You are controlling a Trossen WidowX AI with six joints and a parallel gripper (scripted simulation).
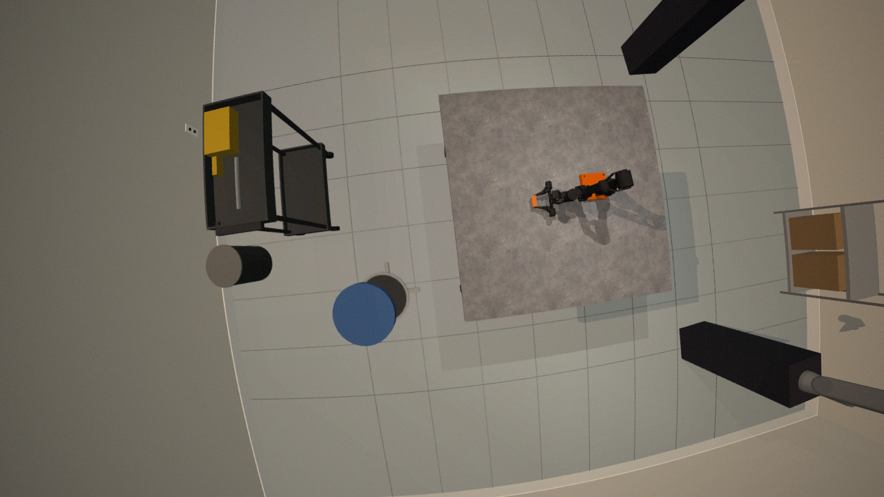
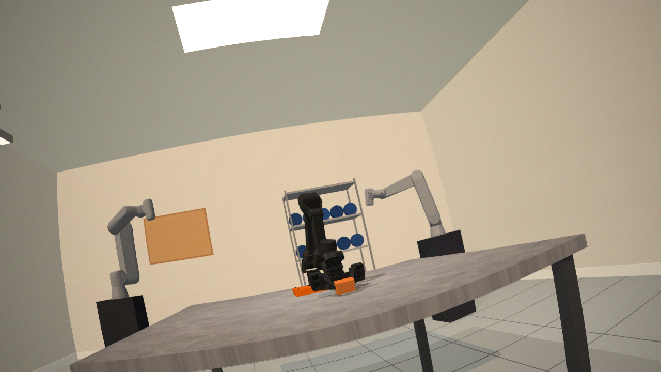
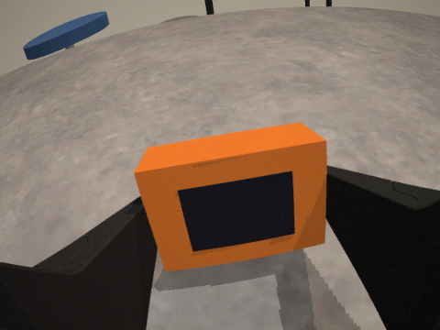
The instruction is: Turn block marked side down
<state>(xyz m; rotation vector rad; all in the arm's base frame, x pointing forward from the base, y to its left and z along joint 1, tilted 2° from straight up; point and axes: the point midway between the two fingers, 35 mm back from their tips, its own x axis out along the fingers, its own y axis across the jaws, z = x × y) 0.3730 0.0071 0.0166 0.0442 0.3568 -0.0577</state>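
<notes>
Now: gripper tip 10 mm past the orange block.
</notes>
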